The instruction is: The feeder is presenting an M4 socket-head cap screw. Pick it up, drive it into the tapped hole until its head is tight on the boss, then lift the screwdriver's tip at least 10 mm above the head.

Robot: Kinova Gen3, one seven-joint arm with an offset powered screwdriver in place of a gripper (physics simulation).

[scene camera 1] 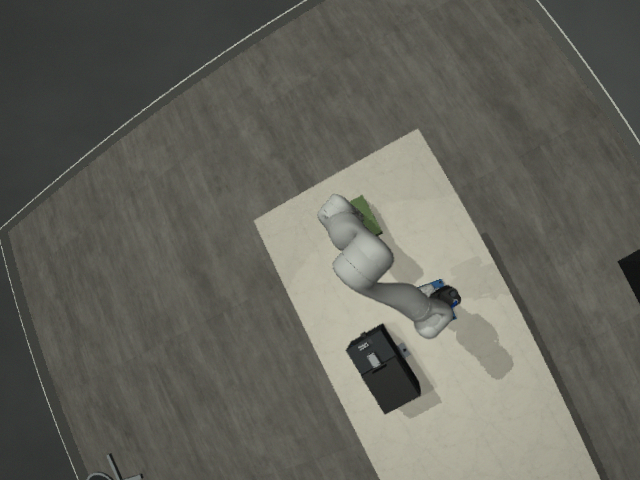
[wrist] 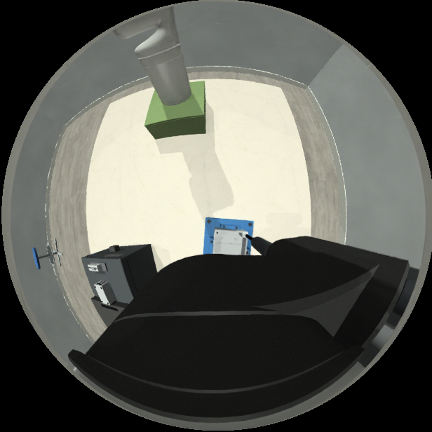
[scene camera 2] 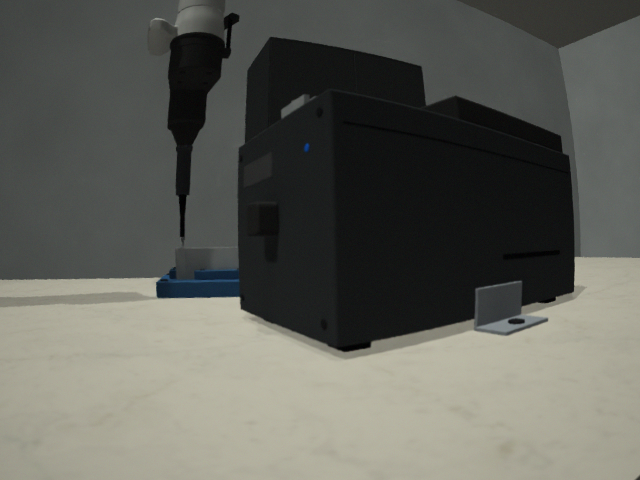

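My screwdriver point(scene camera 2: 182, 236) point(wrist: 248, 236) is upright over the grey block point(scene camera 2: 206, 260) point(wrist: 229, 243), at its left corner in scene camera 2. A small silvery screw point(scene camera 2: 182, 241) shows at the bit's tip, pointing down. Its lower end is at or just above the block's top face; contact is too small to tell. The tapped hole and boss are hidden or too small to make out. The block sits in a blue fixture point(scene camera 1: 437, 283) point(scene camera 2: 199, 288) point(wrist: 207, 242). The black feeder point(scene camera 1: 390, 382) point(scene camera 2: 444, 222) point(wrist: 137, 267) stands apart from the fixture.
A grey angle bracket point(scene camera 2: 498, 304) stands at the feeder's foot. The arm's base is on a green block point(scene camera 1: 366, 214) point(wrist: 180, 125) on the pale table point(scene camera 1: 413, 170) point(wrist: 260, 150). The arm point(scene camera 1: 364, 258) reaches across to the fixture.
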